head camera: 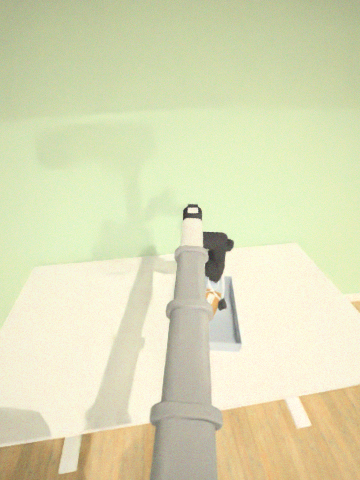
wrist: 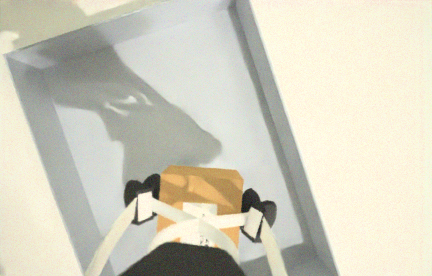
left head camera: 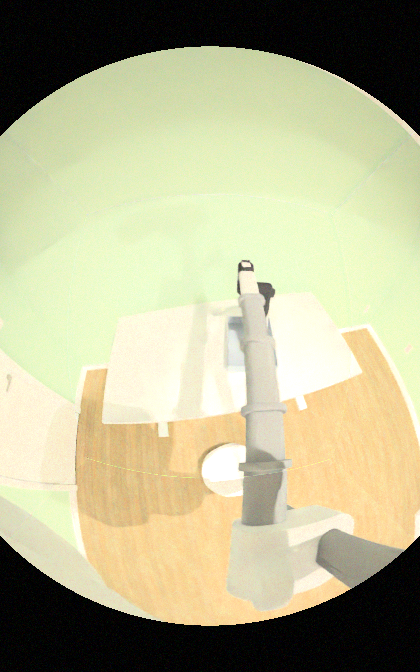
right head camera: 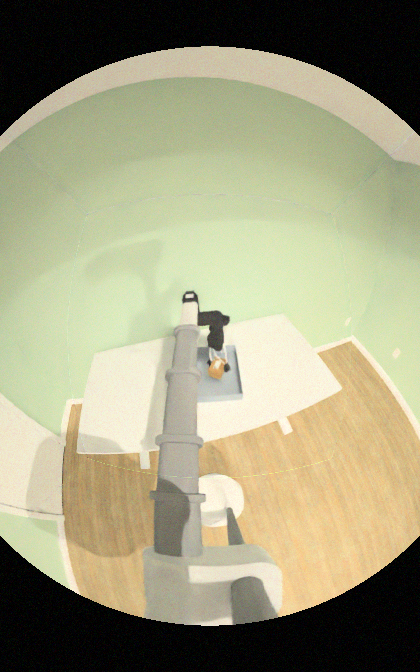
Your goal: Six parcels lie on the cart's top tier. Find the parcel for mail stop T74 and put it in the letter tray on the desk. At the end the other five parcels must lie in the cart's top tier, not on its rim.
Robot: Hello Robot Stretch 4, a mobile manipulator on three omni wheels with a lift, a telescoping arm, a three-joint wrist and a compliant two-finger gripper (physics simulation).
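Frame: origin at the robot's base, x ahead, y left, z up, level; metres.
Seen in the pictures: gripper, between the fingertips: (wrist: 201, 198).
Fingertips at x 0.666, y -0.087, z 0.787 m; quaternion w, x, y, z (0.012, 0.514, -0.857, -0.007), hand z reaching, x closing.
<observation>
Pixels of each thing's top centre, then the offset from my fingertips to it. Level surfaces: height alone.
- orange-brown parcel, centre of its top: (wrist: 197, 237) (head camera: 210, 298) 0.016 m back, 0.007 m left, 0.050 m up
- blue-grey letter tray, centre of its top: (wrist: 177, 172) (head camera: 205, 303) 0.025 m ahead, 0.017 m left, 0.031 m down
- white desk, height of its surface: 0.094 m down
My gripper (right head camera: 218, 365) (wrist: 201, 197) is shut on an orange-brown parcel (head camera: 214, 300) (right head camera: 216, 371) (wrist: 200, 182), one dark fingertip on each side. The parcel has a white label, partly covered by the pale finger bands; its mail stop cannot be read. It is held above the blue-grey letter tray (head camera: 225, 346) (left head camera: 235, 352) (right head camera: 220, 398) (wrist: 282, 125), inside its outline in the wrist view. The gap to the tray floor is hard to judge. In the left head view the arm hides the parcel. The cart and the other five parcels do not show.
The tray stands on the white desk (head camera: 285, 320) (left head camera: 150, 370) (right head camera: 280, 370) (wrist: 370, 150), against a green wall (head camera: 280, 175). My grey telescoping arm (head camera: 187, 350) (left head camera: 262, 385) (right head camera: 181, 410) reaches over the desk. A round white object (left head camera: 222, 467) (right head camera: 220, 500) is in front of the desk.
</observation>
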